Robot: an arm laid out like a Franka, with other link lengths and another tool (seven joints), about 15 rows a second.
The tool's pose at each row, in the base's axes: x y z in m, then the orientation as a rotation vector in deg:
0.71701, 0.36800, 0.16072, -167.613, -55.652, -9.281
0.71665, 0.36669, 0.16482, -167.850, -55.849, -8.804
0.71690, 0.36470, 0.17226, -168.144, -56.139, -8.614
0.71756, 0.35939, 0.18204, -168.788, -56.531, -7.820
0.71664, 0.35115, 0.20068, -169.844, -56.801, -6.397
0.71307, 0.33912, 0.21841, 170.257, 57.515, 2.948
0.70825, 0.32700, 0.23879, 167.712, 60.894, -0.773
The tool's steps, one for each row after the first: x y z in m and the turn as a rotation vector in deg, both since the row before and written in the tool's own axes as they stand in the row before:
-0.00059, 0.00076, -0.00421, -0.145, -0.385, -0.078
-0.00017, 0.00162, -0.00753, -0.293, -0.242, -0.132
-0.00161, 0.00453, -0.01006, -0.487, -0.727, -0.130
-0.00393, 0.00598, -0.01910, -0.680, -1.218, 0.020
-0.00879, 0.00763, -0.01834, -0.293, -2.433, -0.371
-0.01058, 0.00702, -0.02060, -0.440, -2.650, -2.606

